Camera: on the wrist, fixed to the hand. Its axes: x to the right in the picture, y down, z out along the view.
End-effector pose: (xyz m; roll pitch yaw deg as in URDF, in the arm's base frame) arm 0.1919 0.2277 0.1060 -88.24 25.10 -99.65
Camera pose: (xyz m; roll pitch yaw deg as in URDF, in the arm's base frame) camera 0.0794 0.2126 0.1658 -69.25 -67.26 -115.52
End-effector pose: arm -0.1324 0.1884 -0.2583 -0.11 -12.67 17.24
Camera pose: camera -0.0840 0.1280 -0.3606 18.86 4.78 -74.89
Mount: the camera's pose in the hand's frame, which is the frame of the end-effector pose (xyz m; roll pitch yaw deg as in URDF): 0.0052 -0.0718 -0.1062 6.16 4.31 -93.13
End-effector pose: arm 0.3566 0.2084 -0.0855 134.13 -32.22 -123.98
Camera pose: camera 0.4655 0.1441 -0.0638 147.99 36.11 -56.32
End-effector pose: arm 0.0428 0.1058 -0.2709 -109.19 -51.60 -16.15
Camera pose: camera -0.0528 0.0536 -0.2030 107.46 -33.83 145.88
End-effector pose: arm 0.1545 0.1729 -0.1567 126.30 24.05 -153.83
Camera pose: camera 0.2049 0.0549 -0.1542 -136.81 42.06 -34.94
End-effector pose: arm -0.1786 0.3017 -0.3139 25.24 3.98 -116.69
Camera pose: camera -0.1945 0.3138 -0.4406 0.08 29.18 147.49
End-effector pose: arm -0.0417 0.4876 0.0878 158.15 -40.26 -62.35
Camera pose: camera 0.0326 0.5745 0.1460 145.39 15.35 18.53
